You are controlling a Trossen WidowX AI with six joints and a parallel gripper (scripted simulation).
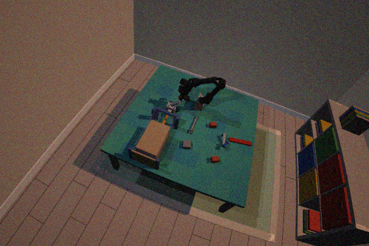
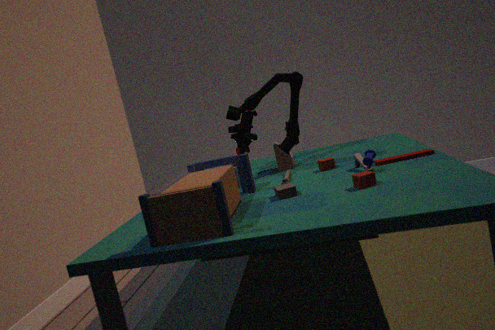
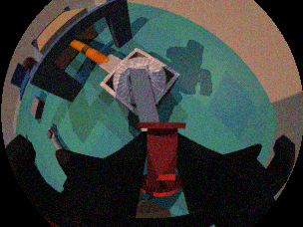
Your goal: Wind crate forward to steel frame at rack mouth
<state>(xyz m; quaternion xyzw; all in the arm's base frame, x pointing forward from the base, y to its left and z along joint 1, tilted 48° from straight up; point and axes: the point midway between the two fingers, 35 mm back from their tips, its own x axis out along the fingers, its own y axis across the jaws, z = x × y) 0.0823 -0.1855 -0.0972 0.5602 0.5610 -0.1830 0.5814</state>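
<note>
Now: gripper tip 3 cm above the red-knobbed handle, 2 cm short of it and 1 cm to the left of it. Also, from my gripper tip: red knob (1 cm to the left, 1 cm behind); then winch (10 cm below, 6 cm to the right, 5 cm ahead); then steel frame (22 cm ahead, 7 cm to the right, 3 cm below).
</note>
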